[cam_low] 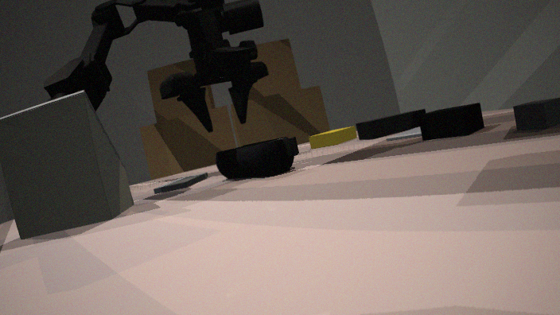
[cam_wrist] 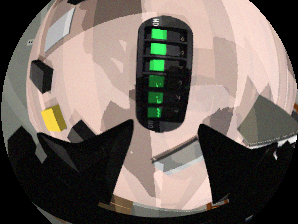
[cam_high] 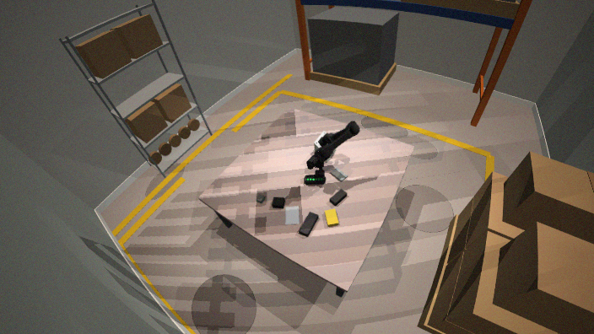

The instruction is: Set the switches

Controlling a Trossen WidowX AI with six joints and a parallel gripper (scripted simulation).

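The flat grey plate lies 11 cm behind my gripper tip, 10 cm to the left of it and 8 cm below it. Round my gripper tip: white plate (34 cm ahead, 8 cm below, 4 cm to the right); small black block (31 cm ahead, 17 cm to the right, 6 cm below); yellow block (25 cm ahead, 21 cm to the left, 7 cm below).
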